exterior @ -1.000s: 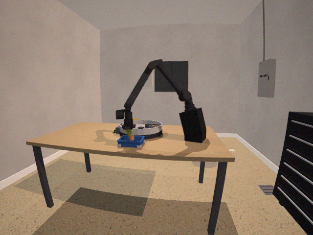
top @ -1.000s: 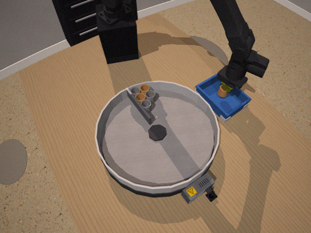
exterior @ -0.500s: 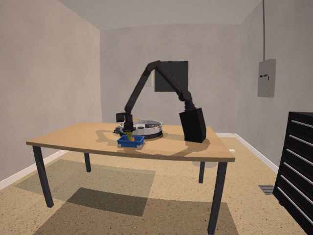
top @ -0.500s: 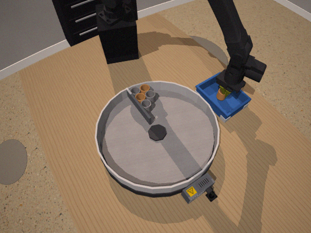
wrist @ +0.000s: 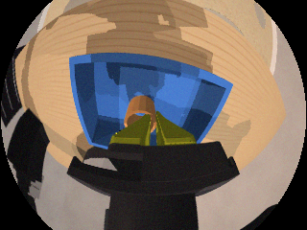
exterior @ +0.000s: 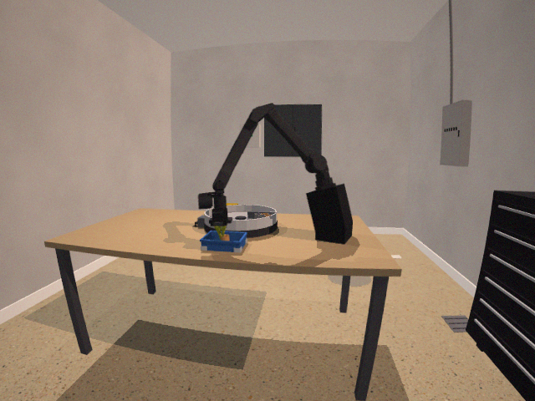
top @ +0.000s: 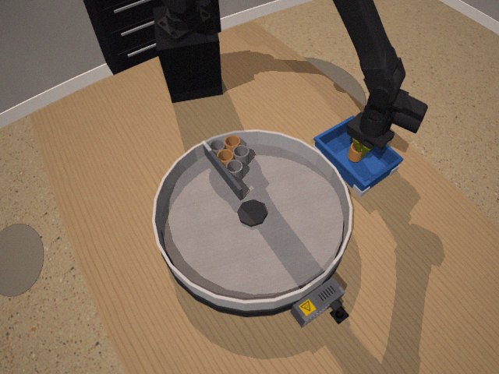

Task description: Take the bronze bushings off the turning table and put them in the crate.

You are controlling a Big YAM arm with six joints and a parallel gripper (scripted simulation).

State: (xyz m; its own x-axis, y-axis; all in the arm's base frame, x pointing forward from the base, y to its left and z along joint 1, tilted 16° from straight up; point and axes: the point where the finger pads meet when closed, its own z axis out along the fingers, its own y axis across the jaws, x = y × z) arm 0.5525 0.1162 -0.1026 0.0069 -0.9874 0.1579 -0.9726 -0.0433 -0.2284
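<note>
The crate lies 10 mm behind my hand and 20 mm below it. Also, from my hand: grey turning table 70 mm behind, 330 mm to the right, 10 mm above.
</note>
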